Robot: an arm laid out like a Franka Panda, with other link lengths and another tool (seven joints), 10 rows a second.
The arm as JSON. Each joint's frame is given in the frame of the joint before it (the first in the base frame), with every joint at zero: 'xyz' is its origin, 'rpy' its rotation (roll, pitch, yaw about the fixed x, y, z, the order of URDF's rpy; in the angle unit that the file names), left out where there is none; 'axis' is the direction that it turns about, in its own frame. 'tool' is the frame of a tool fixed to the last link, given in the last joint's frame.
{
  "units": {
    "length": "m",
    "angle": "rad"
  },
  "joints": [
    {
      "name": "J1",
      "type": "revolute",
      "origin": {
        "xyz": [
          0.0,
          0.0,
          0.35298
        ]
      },
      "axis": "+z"
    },
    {
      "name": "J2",
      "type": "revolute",
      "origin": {
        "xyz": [
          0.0,
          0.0,
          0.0
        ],
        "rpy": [
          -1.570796,
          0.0,
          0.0
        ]
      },
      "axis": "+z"
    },
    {
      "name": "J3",
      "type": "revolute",
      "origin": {
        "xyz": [
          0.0,
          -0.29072,
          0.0
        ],
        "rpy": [
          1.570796,
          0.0,
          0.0
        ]
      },
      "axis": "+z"
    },
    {
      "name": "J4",
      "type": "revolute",
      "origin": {
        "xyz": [
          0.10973,
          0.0,
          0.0
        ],
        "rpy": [
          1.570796,
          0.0,
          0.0
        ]
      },
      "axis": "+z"
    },
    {
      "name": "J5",
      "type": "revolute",
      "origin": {
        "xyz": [
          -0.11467,
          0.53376,
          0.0
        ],
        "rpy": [
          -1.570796,
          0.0,
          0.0
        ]
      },
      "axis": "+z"
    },
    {
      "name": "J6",
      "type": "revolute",
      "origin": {
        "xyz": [
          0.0,
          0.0,
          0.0
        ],
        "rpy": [
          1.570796,
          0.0,
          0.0
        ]
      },
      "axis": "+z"
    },
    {
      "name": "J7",
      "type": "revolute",
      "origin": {
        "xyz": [
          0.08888,
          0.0,
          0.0
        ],
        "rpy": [
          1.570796,
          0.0,
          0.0
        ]
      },
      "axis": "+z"
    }
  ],
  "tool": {
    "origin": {
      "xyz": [
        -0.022,
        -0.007,
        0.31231
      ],
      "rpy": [
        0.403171,
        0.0,
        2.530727
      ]
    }
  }
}
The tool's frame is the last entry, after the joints.
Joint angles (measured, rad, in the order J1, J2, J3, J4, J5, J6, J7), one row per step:
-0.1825, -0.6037, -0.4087, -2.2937, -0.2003, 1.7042, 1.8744
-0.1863, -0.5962, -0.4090, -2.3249, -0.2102, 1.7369, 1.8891
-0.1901, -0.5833, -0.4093, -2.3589, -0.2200, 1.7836, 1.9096
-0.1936, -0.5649, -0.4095, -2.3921, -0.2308, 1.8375, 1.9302
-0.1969, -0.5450, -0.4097, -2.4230, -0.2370, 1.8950, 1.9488
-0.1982, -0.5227, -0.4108, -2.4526, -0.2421, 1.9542, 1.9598
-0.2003, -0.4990, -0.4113, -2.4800, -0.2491, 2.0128, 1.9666
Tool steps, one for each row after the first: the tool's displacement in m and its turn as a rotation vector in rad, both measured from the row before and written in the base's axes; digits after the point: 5 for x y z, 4 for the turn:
0.00078, -0.00121, -0.02062, -0.0073, 0.0098, -0.0108
0.00336, -0.00208, -0.02392, -0.0112, 0.0049, -0.0155
0.00431, -0.00273, -0.02569, -0.0143, 0.0031, -0.0143
0.00529, -0.00197, -0.02462, -0.0122, -0.0031, -0.0130
0.00524, -0.00085, -0.02499, -0.0110, -0.0044, -0.0043
0.00404, -0.00127, -0.02430, -0.0127, -0.0037, 0.0005

